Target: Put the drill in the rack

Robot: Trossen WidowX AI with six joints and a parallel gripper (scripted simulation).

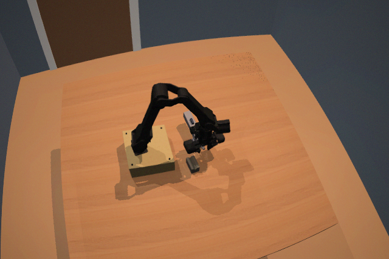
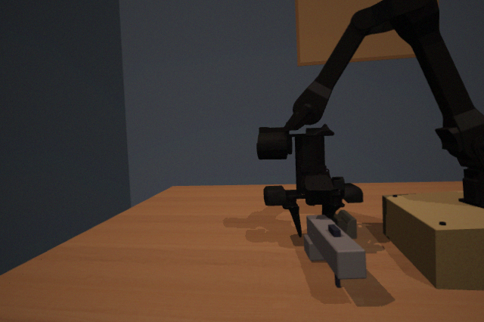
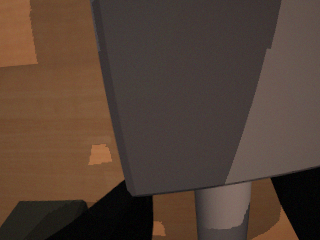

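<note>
The drill lies 5 cm to the left of my gripper tip and 4 cm above it. The rest, counted from my gripper tip: rack 8 cm behind, 5 cm to the right; then dark key 1 cm ahead, 14 cm to the left, 4 cm above; then grey housing 11 cm to the left, 3 cm above.
</note>
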